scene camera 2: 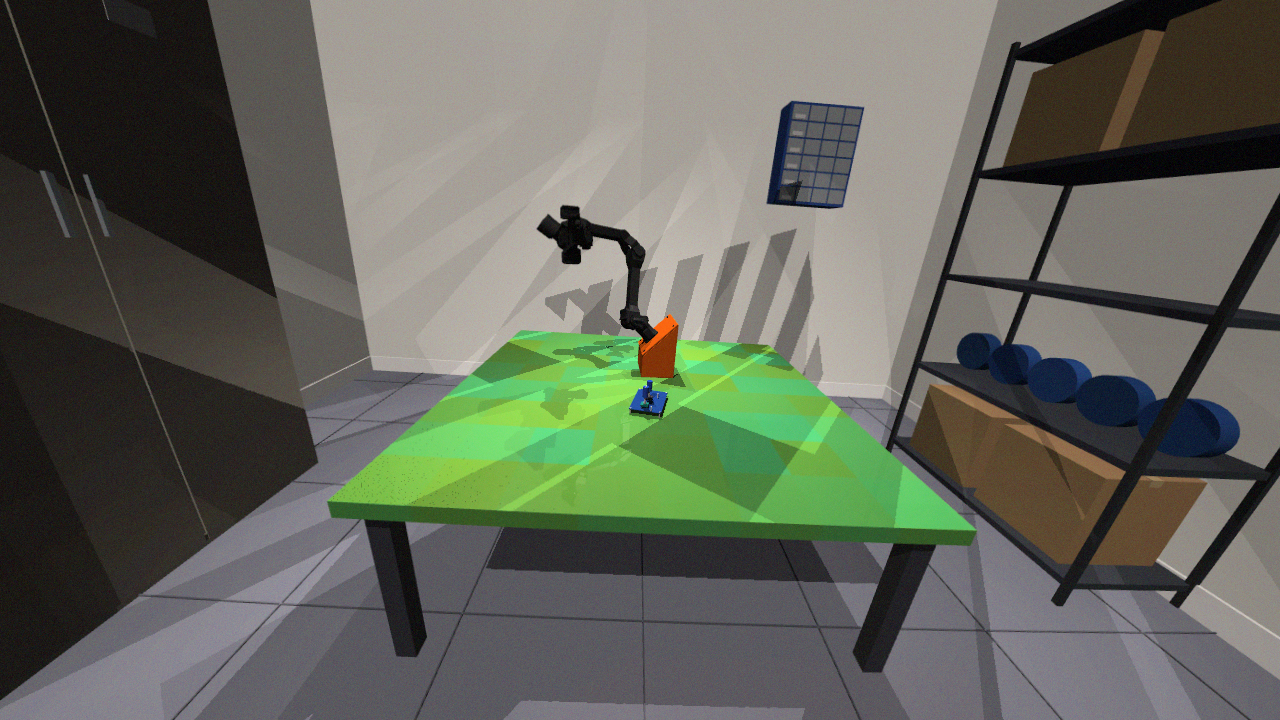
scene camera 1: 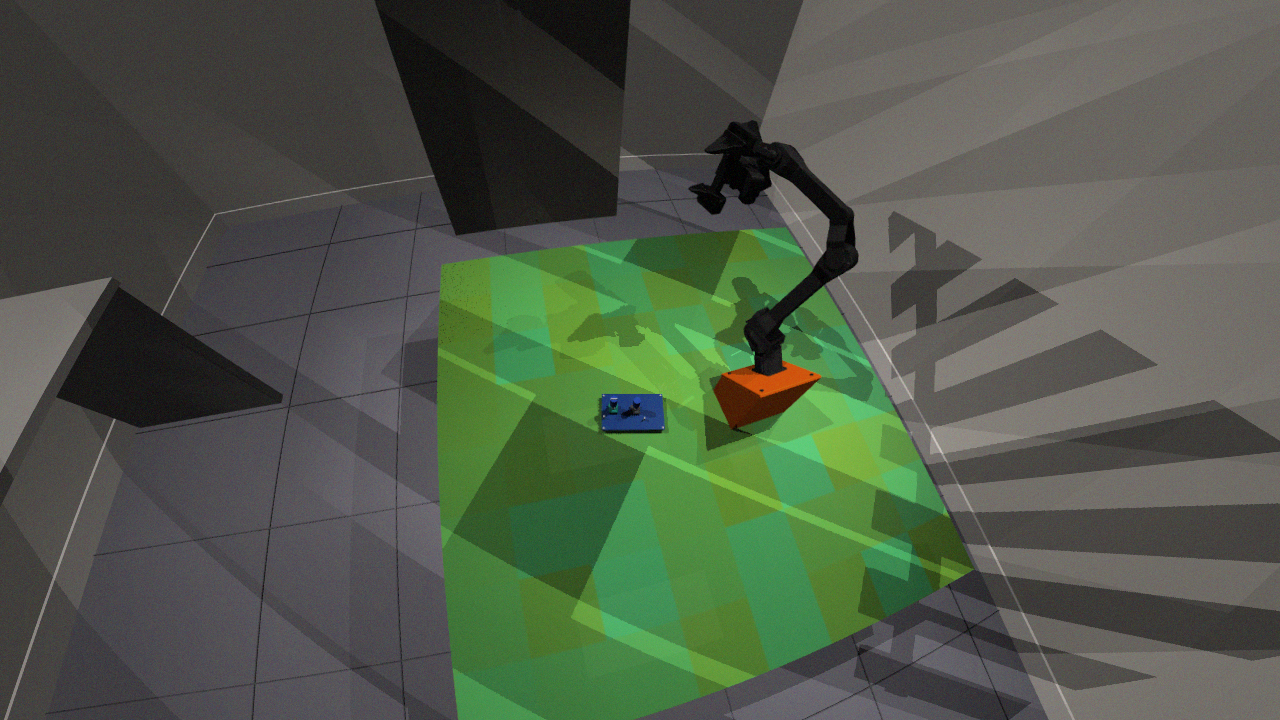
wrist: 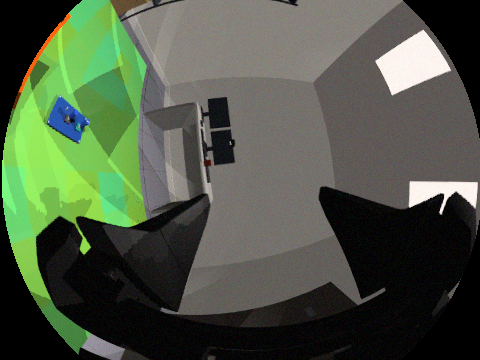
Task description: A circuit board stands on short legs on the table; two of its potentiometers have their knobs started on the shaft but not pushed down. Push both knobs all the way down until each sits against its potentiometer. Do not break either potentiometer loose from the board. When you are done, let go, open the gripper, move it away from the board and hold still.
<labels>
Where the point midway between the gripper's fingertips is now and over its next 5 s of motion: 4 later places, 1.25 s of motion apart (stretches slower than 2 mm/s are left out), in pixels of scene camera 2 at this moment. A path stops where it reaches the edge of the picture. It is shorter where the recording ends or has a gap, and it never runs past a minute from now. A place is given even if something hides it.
The gripper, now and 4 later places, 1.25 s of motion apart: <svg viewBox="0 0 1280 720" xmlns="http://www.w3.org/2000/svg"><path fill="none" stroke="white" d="M575 230L566 260L590 306L635 352L650 372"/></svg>
</labels>
